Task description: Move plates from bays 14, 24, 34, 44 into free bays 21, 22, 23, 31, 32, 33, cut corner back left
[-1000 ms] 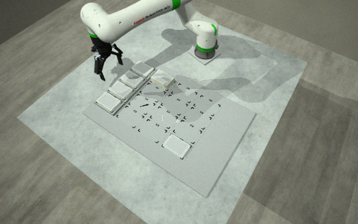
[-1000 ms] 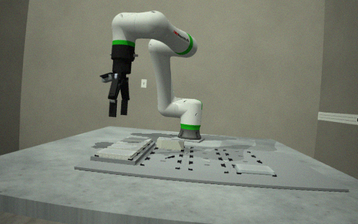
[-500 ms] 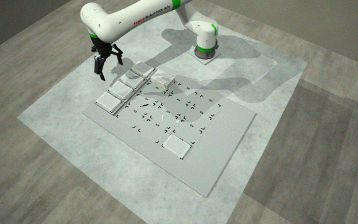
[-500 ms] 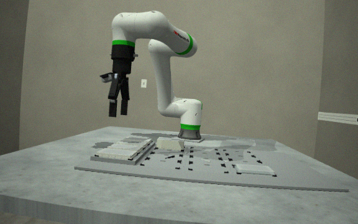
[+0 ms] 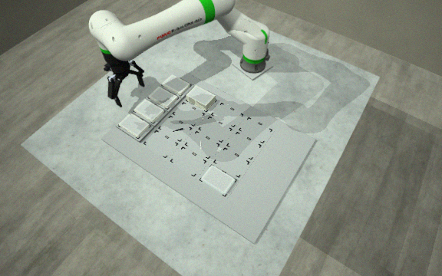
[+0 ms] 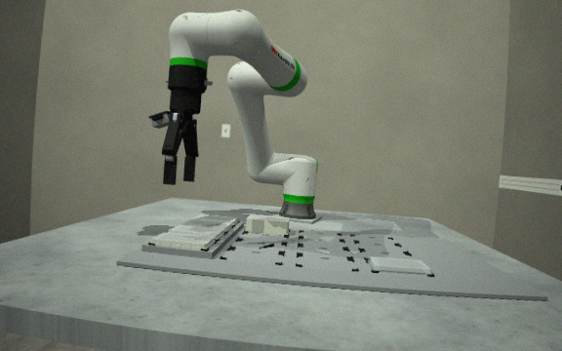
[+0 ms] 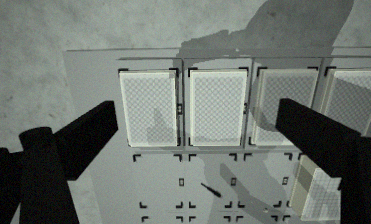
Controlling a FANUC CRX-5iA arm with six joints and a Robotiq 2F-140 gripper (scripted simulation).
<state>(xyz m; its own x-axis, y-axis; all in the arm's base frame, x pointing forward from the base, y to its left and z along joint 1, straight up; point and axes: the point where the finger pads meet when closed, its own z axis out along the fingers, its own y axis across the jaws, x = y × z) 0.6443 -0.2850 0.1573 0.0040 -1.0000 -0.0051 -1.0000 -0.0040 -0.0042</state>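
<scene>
Right now the white tip is 3 cm behind my hand, 37 cm to the left of it and 16 cm below it. From my hand the other things lie so: sealed deep-well block 25 cm behind, 20 cm to the left, 14 cm below; then plate 7 cm ahead, 53 cm to the left, 15 cm below; then thin black stick 4 cm behind, 22 cm to the left, 16 cm below.
</scene>
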